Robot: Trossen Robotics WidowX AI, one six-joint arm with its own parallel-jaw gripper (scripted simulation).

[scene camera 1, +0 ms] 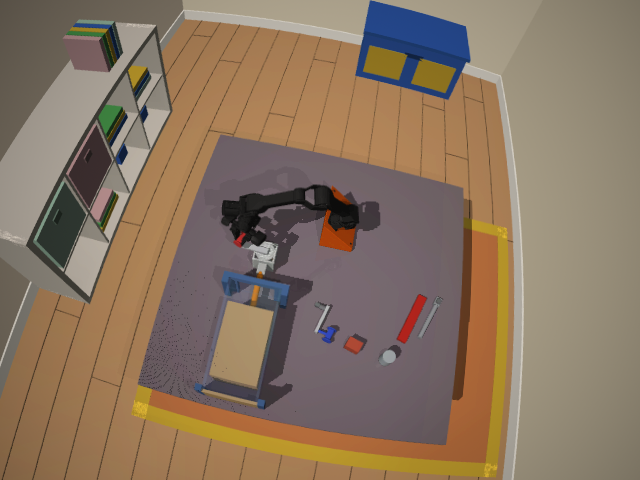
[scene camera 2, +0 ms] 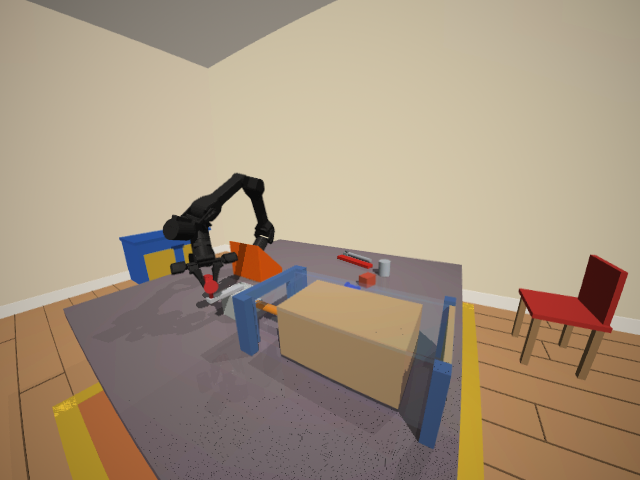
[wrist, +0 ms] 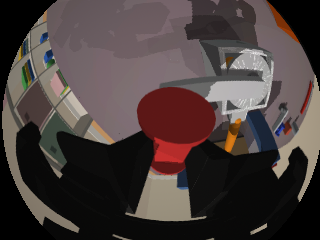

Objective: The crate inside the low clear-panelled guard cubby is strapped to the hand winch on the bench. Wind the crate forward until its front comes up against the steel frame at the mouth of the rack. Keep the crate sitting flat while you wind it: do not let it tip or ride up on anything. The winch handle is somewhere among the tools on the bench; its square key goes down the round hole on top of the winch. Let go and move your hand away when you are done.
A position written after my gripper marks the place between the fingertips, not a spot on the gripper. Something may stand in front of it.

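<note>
My gripper [scene camera 2: 211, 291], [scene camera 1: 239, 243], [wrist: 171, 130]. Red grip [wrist: 175, 119]. Clear-panelled cubby [scene camera 1: 238, 359]. Winch [wrist: 252, 60].
</note>
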